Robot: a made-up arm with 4 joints.
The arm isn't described. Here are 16 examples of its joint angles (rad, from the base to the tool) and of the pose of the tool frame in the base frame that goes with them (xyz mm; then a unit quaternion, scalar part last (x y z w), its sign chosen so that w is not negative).
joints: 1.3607 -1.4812 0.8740 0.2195
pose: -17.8 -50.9 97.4 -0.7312 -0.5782 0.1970 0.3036
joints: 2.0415 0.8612 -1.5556 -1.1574
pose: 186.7 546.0 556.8 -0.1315 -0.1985 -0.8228 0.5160
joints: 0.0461 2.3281 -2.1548 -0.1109
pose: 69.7 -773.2 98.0 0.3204 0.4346 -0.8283 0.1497
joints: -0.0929 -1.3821 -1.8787 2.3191
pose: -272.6 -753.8 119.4 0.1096 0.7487 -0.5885 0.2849
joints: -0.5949 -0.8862 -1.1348 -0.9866
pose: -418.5 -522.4 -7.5 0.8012 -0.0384 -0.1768 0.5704
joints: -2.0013 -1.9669 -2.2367 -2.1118
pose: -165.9 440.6 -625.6 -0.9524 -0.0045 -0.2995 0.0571
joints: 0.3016 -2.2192 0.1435 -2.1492
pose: -198.3 -16.0 -70.5 0.7383 -0.5114 -0.3480 0.2688
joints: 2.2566 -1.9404 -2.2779 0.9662
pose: -79.3 475.0 706.0 0.2512 0.4659 0.8230 0.2064
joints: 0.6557 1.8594 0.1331 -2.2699
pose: 182.6 -4.2 36.9 -0.7989 0.1185 -0.5879 0.0454
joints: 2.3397 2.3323 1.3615 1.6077
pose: -227.4 125.4 69.4 0.3217 0.8356 -0.3780 0.2355
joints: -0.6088 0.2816 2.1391 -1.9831
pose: -206.4 -51.2 -474.5 -0.3984 -0.5589 -0.5223 0.5061
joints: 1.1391 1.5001 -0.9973 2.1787
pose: 392.8 -214.4 485.7 0.2670 0.1980 0.3702 0.8674
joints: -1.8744 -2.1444 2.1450 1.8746
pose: 264.2 -135.8 -288.3 0.2626 0.2729 -0.0887 0.9212
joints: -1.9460 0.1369 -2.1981 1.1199
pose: -12.8 226.8 -636.5 -0.7773 0.4072 0.2619 0.4016
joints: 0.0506 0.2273 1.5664 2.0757
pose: -57.7 -134.7 -215.6 -0.2942 0.6608 0.6306 0.2815
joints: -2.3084 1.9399 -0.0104 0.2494
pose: 236.9 139.2 62.8 0.5561 0.2706 0.7748 0.1307
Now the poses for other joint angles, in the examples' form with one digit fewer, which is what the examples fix.
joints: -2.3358 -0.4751 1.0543 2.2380
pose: 74 76 183 0.280 -0.510 0.599 0.550
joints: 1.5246 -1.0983 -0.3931 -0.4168
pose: -404 91 320 -0.385 -0.388 0.269 0.793
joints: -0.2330 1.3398 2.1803 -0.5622
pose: -444 -329 -11 -0.684 0.033 0.435 0.584
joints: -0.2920 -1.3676 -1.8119 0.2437
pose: -253 -686 -110 0.613 -0.536 0.479 0.329
